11 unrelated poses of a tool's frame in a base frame.
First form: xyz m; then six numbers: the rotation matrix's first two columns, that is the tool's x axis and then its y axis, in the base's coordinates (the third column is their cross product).
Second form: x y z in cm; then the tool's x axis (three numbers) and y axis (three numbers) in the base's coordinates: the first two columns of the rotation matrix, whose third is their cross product. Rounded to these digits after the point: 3 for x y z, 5 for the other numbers.
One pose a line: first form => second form
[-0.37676, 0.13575, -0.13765, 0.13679, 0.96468, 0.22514, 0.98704, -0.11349, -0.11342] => [-37.676, 13.575, -13.765, 0.13679, 0.96468, 0.22514, 0.98704, -0.11349, -0.11342]
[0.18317, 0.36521, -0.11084, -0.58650, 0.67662, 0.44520, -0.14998, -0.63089, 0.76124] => [18.317, 36.521, -11.084, -0.58650, 0.67662, 0.44520, -0.14998, -0.63089, 0.76124]
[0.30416, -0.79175, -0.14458, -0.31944, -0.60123, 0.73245, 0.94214, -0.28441, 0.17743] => [30.416, -79.175, -14.458, -0.31944, -0.60123, 0.73245, 0.94214, -0.28441, 0.17743]
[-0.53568, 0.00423, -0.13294, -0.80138, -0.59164, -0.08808, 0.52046, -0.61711, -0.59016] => [-53.568, 0.423, -13.294, -0.80138, -0.59164, -0.08808, 0.52046, -0.61711, -0.59016]
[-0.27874, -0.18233, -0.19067, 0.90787, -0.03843, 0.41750, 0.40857, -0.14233, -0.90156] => [-27.874, -18.233, -19.067, 0.90787, -0.03843, 0.41750, 0.40857, -0.14233, -0.90156]
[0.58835, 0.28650, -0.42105, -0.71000, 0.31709, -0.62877, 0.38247, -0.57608, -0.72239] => [58.835, 28.650, -42.105, -0.71000, 0.31709, -0.62877, 0.38247, -0.57608, -0.72239]
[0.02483, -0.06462, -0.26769, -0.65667, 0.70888, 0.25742, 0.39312, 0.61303, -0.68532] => [2.483, -6.462, -26.769, -0.65667, 0.70888, 0.25742, 0.39312, 0.61303, -0.68532]
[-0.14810, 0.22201, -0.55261, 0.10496, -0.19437, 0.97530, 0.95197, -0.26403, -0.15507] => [-14.810, 22.201, -55.261, 0.10496, -0.19437, 0.97530, 0.95197, -0.26403, -0.15507]
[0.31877, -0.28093, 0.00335, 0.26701, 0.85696, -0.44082, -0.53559, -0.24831, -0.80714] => [31.877, -28.093, 0.335, 0.26701, 0.85696, -0.44082, -0.53559, -0.24831, -0.80714]
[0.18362, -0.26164, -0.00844, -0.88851, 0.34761, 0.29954, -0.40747, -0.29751, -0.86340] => [18.362, -26.164, -0.844, -0.88851, 0.34761, 0.29954, -0.40747, -0.29751, -0.86340]
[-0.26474, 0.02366, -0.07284, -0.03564, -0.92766, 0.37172, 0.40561, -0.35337, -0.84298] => [-26.474, 2.366, -7.284, -0.03564, -0.92766, 0.37172, 0.40561, -0.35337, -0.84298]
